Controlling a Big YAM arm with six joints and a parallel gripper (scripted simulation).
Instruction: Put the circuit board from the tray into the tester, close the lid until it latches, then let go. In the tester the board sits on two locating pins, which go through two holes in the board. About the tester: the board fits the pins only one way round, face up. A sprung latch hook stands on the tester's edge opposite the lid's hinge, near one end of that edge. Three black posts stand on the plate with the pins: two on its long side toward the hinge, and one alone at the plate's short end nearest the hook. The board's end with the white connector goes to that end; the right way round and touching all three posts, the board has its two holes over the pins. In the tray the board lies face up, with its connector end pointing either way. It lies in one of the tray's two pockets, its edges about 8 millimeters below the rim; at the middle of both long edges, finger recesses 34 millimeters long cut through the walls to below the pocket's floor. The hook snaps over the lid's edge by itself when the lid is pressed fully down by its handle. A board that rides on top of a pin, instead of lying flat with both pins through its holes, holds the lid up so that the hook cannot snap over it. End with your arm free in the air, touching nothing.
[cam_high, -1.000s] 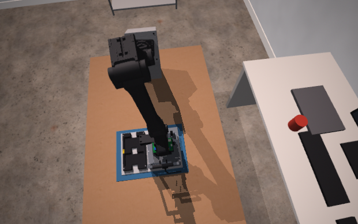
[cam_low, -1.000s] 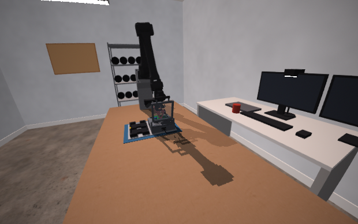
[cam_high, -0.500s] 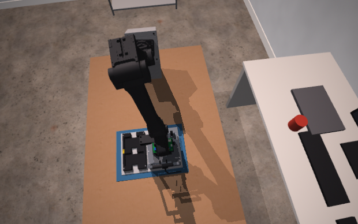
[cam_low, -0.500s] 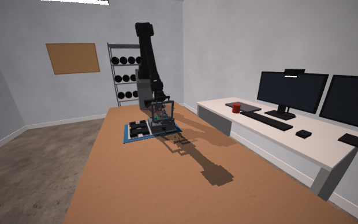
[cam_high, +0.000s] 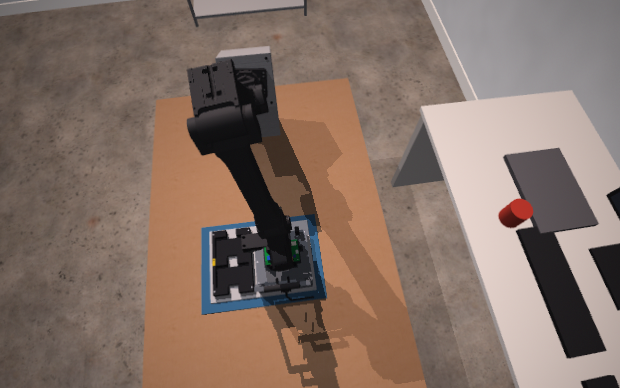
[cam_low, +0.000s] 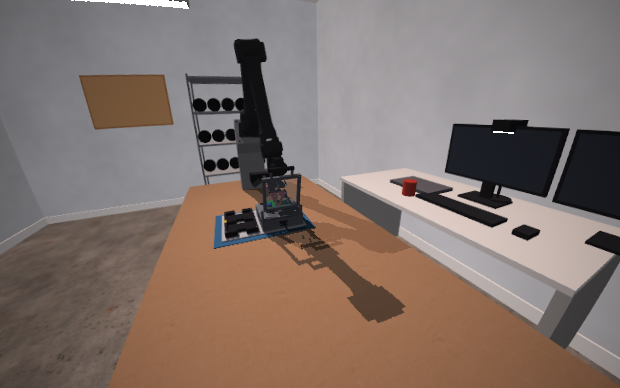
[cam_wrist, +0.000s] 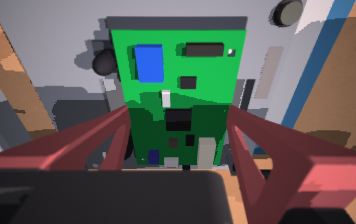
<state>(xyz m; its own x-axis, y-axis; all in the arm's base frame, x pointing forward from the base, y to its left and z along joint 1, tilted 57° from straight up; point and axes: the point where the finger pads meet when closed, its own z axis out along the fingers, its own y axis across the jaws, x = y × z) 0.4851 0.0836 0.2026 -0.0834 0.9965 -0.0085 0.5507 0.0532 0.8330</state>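
Right now my hand is right at the green circuit board. The rest, counted from my hand: clear lid: 120 mm ahead, 20 mm to the left, 100 mm above.
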